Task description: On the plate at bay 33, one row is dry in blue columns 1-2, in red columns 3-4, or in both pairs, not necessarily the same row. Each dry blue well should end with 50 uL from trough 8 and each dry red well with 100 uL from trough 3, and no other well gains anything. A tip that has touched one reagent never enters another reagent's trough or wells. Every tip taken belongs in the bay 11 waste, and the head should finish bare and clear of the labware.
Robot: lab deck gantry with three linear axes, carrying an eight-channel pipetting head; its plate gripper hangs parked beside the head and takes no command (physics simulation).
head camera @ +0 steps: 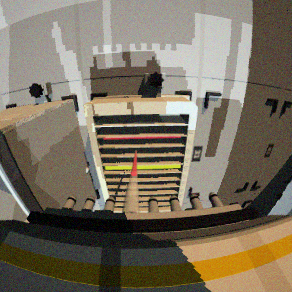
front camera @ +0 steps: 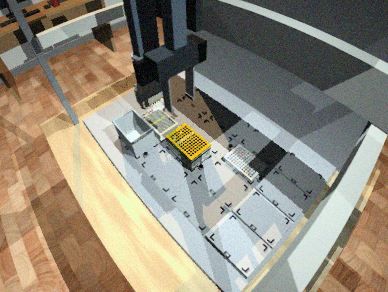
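Note:
The pipetting head (front camera: 148, 94) is low over the trough reservoir (front camera: 173, 126) (head camera: 191, 130). One channel carries a tip (head camera: 132, 192), with red in its lower part; the other channels are bare. The tip's end overlaps the area between a red strip (head camera: 150, 137) and a yellow strip (head camera: 162, 166); whether it is inside a trough cannot be told. The plate (front camera: 241, 161) at bay 33 is partly shaded, and its well contents are too small to read. My plate gripper (front camera: 180, 104) hangs beside the head, its fingers apart and nothing between them.
The grey waste bin (front camera: 124, 134) (head camera: 50, 155) stands beside the reservoir, to its left in the head view. The yellow tip rack (front camera: 190, 142) stands between the reservoir and the plate, with several empty holes. Black bay corner marks dot the deck.

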